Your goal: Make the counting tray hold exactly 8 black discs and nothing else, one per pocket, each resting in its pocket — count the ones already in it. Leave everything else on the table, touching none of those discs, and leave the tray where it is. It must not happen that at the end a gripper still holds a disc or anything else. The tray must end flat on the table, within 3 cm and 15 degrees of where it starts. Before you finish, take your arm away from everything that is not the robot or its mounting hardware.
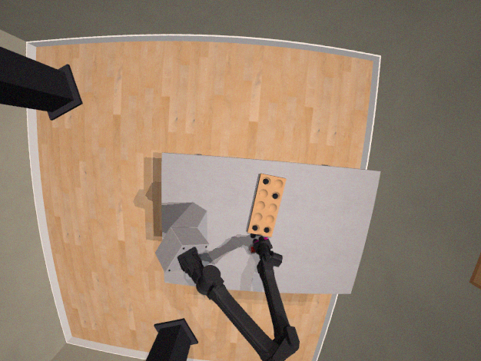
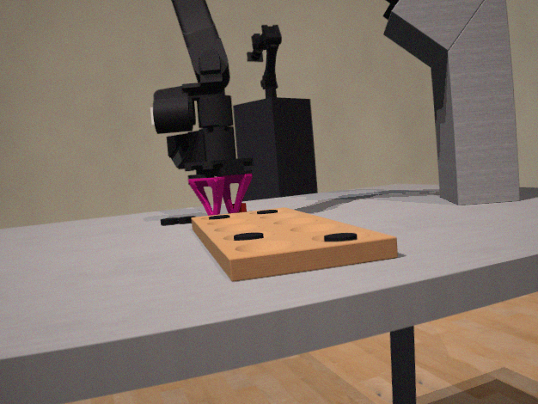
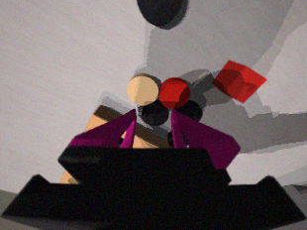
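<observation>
The tan disc is 10 mm ahead of my hand, 30 mm to the right of it and 10 mm below it. Round my hand: wooden counting tray (100 mm ahead, 200 mm to the left); then red disc (20 mm behind, 30 mm to the right, 10 mm below); then red cube (70 mm behind, 50 mm to the right).
</observation>
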